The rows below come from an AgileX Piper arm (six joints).
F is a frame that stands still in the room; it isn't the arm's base.
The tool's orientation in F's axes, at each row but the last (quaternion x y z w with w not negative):
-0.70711 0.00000 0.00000 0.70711
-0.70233 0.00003 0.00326 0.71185
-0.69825 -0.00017 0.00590 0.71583
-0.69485 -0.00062 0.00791 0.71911
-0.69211 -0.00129 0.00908 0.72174
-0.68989 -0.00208 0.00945 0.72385
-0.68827 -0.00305 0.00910 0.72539
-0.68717 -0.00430 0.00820 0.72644
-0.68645 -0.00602 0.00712 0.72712
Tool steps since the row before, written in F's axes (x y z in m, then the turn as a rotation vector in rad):
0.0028 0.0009 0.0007 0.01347 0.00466 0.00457
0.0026 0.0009 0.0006 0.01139 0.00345 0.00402
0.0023 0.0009 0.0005 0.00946 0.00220 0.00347
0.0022 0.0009 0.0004 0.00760 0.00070 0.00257
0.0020 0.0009 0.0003 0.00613 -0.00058 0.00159
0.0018 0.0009 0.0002 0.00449 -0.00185 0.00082
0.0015 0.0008 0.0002 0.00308 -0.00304 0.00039
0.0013 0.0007 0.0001 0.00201 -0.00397 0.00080
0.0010 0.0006 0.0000 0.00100 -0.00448 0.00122
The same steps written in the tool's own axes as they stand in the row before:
0.0028 -0.0007 0.0009 0.01347 -0.00457 0.00466
0.0026 -0.0006 0.0009 0.01139 -0.00403 0.00345
0.0023 -0.0005 0.0009 0.00945 -0.00349 0.00221
0.0022 -0.0004 0.0009 0.00758 -0.00262 0.00070
0.0020 -0.0003 0.0009 0.00610 -0.00168 -0.00060
0.0018 -0.0002 0.0009 0.00445 -0.00096 -0.00188
0.0015 -0.0002 0.0008 0.00302 -0.00058 -0.00307
0.0013 -0.0001 0.0007 0.00193 -0.00103 -0.00395
0.0010 0.0000 0.0006 0.00092 -0.00148 -0.00442

